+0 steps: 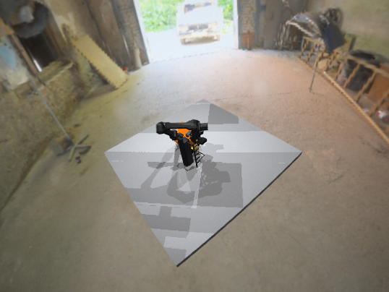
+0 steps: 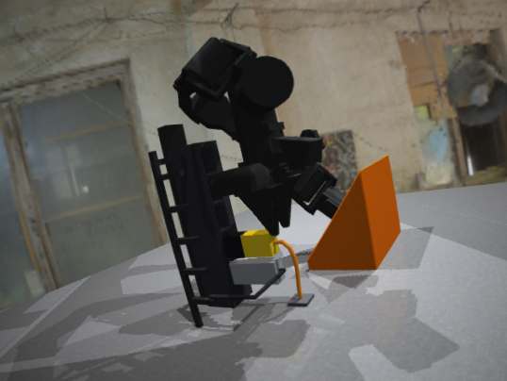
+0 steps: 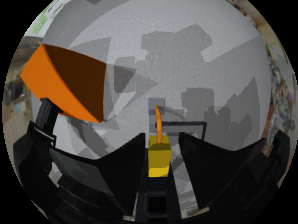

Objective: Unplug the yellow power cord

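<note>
Now: the yellow plug 60 mm to the right of my gripper tip and 10 mm below it.
</note>
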